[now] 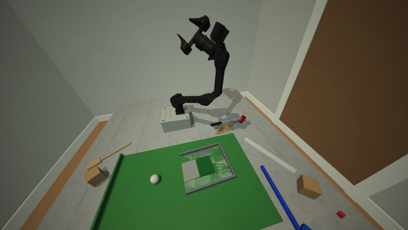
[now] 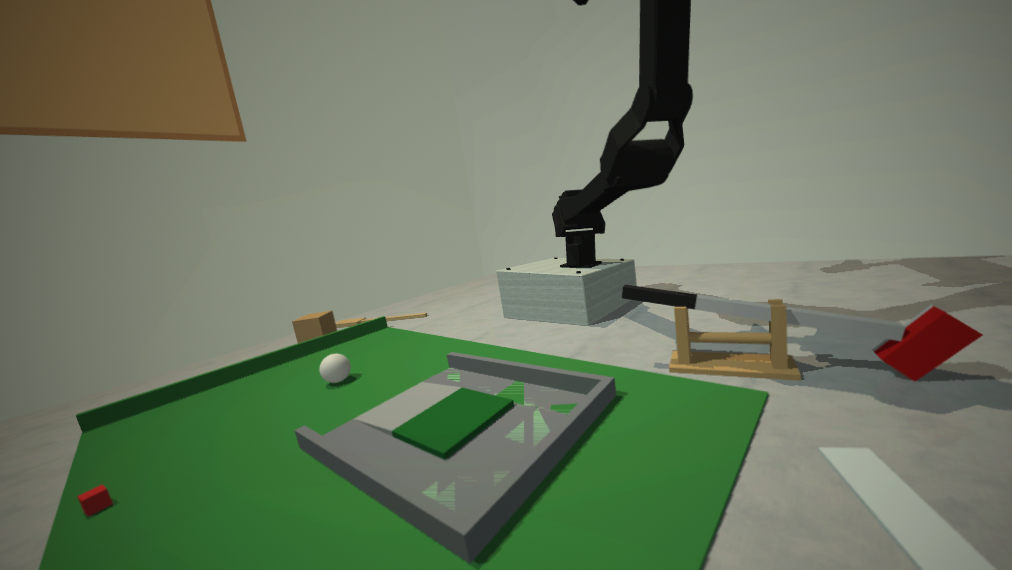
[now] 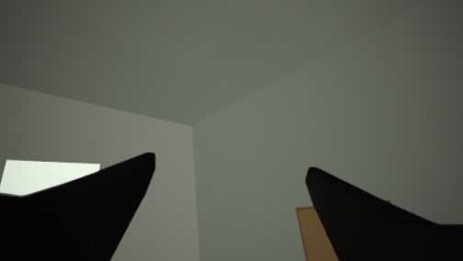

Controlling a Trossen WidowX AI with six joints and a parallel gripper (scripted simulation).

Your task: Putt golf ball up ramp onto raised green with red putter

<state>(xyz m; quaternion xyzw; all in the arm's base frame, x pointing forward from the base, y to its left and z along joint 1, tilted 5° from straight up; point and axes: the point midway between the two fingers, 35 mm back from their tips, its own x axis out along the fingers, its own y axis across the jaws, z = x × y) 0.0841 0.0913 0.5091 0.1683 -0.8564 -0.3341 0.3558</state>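
Right now my gripper tip is 58 cm above the stand, 19 cm short of it and 16 cm to the right of it. Round my gripper tip: white golf ball (59 cm below, 38 cm ahead, 33 cm to the right); green mat (61 cm below, 43 cm ahead, 20 cm to the right); pale strip (61 cm below, 46 cm ahead, 29 cm to the left).
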